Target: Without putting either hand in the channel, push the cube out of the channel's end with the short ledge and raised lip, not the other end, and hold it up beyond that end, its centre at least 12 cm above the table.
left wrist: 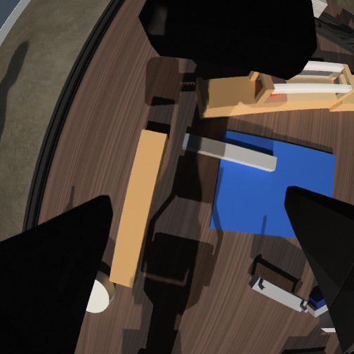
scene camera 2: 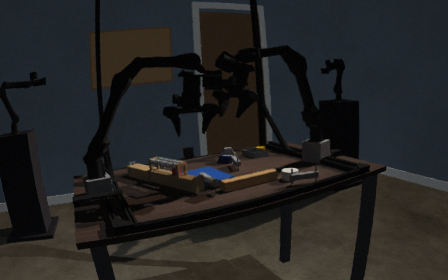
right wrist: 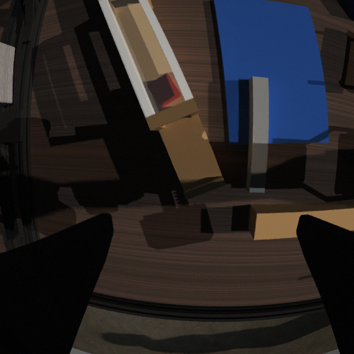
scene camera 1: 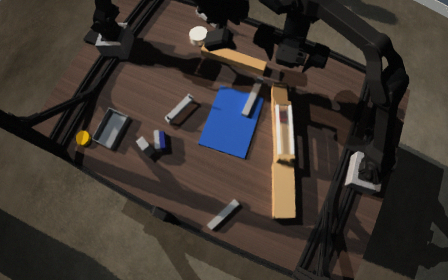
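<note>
The wooden channel point(scene camera 1: 274, 132) point(left wrist: 300, 106) point(right wrist: 182, 111) has pale rails. The red cube point(scene camera 1: 283, 116) point(scene camera 2: 176, 171) point(right wrist: 164, 91) sits inside it near the short-ledge end; a sliver shows in the left wrist view. The short ledge point(scene camera 1: 279, 94) point(left wrist: 227, 92) point(right wrist: 187, 150) has a raised lip at its outer end; the long ledge point(scene camera 1: 284, 192) is opposite. A grey bar point(scene camera 1: 252, 97) point(left wrist: 230, 152) point(right wrist: 259, 135) lies partly on the blue mat. My right gripper point(scene camera 2: 192, 132) point(right wrist: 208, 225) is open, high beyond the short ledge. My left gripper point(scene camera 2: 231, 115) point(left wrist: 200, 201) is open, high above the table.
A wooden beam point(scene camera 1: 235, 59) point(left wrist: 137, 210) lies near the short-ledge end, beside a white disc point(scene camera 1: 198, 35) point(left wrist: 98, 297). The blue mat point(scene camera 1: 227, 125) point(left wrist: 275, 200), a grey handle point(scene camera 1: 180, 109) point(left wrist: 280, 294), small blocks, a tray point(scene camera 1: 112, 129) and another bar point(scene camera 1: 223, 215) lie around.
</note>
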